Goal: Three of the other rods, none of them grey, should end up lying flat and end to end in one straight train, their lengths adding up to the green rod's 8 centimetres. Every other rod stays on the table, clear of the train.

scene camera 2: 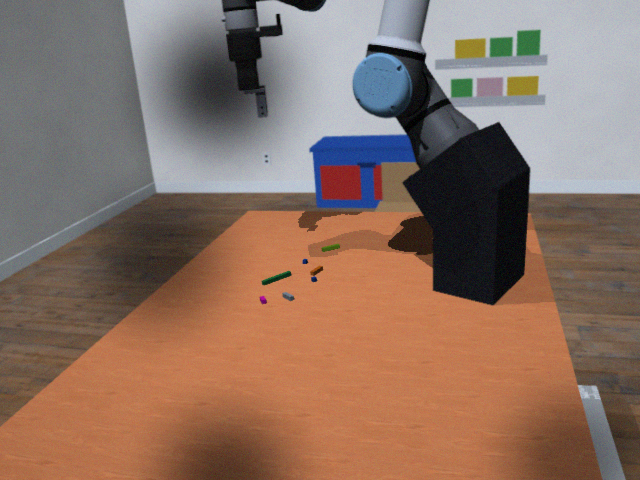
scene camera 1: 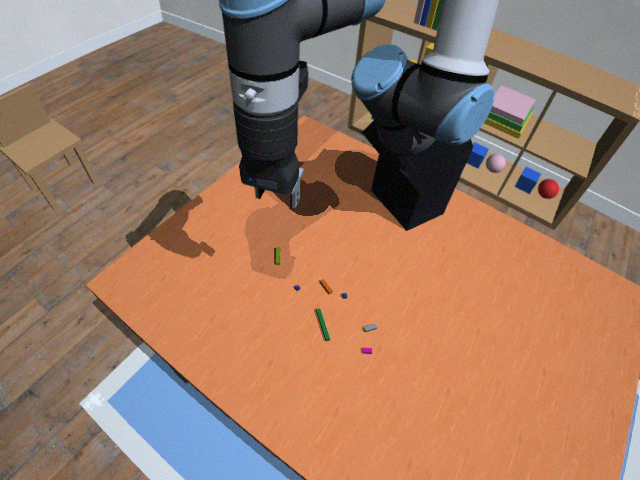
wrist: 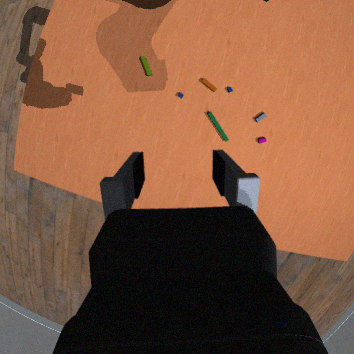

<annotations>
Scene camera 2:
gripper: 263, 115
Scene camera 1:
gripper: 277, 198
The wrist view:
gripper: 177, 164
</annotations>
